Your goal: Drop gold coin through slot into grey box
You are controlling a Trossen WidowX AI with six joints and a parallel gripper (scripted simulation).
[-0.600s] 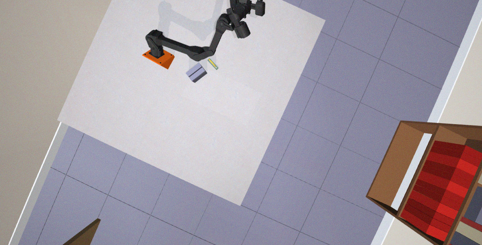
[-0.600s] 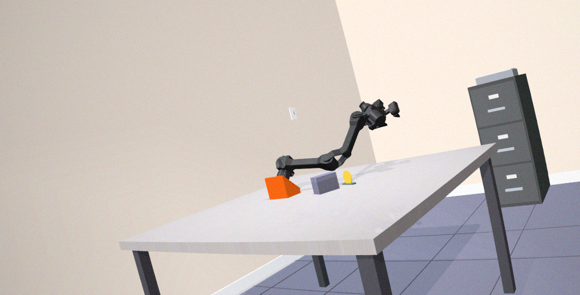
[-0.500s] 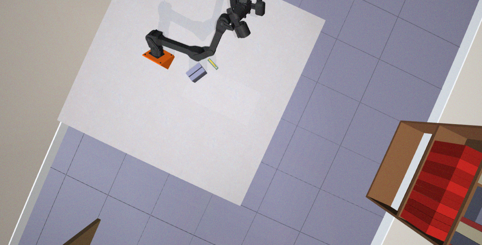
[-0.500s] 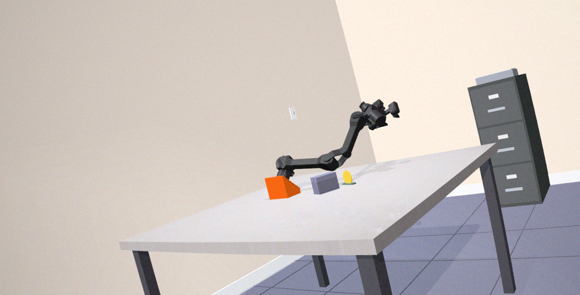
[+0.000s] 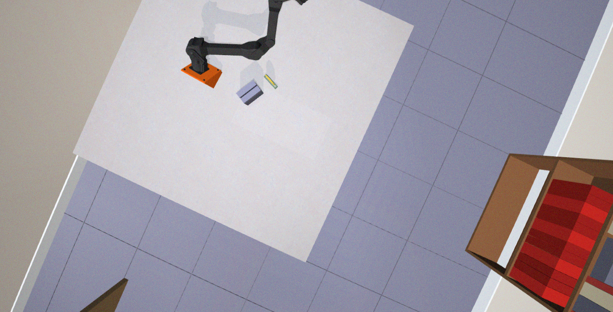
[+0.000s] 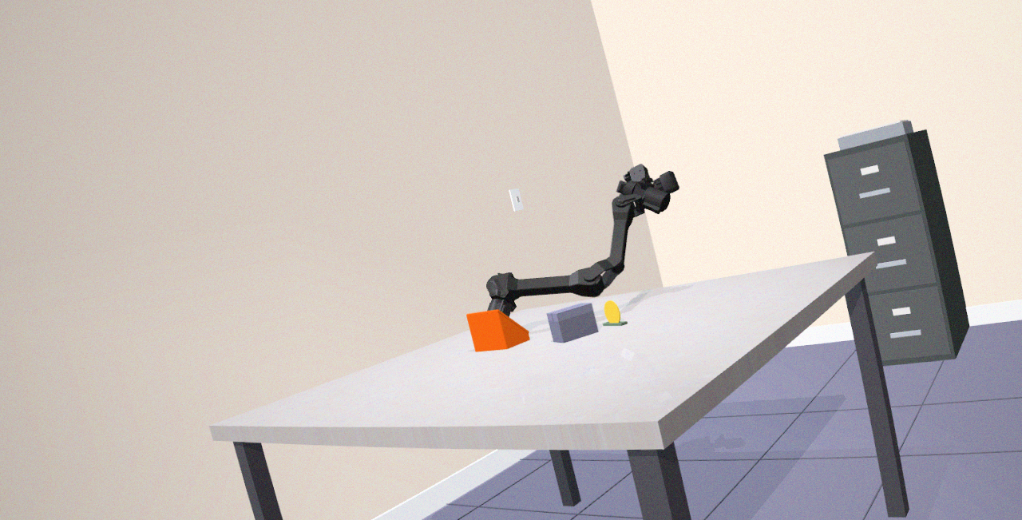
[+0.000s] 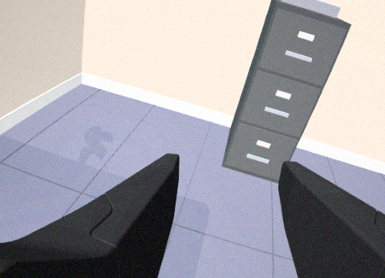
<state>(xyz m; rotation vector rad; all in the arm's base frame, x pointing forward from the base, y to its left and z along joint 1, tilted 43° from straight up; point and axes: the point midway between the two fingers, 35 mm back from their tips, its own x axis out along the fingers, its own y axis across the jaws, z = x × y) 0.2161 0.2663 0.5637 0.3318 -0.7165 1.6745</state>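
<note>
The gold coin lies 110 mm ahead of my gripper tip, 480 mm to the right of it and 270 mm below it.
</note>
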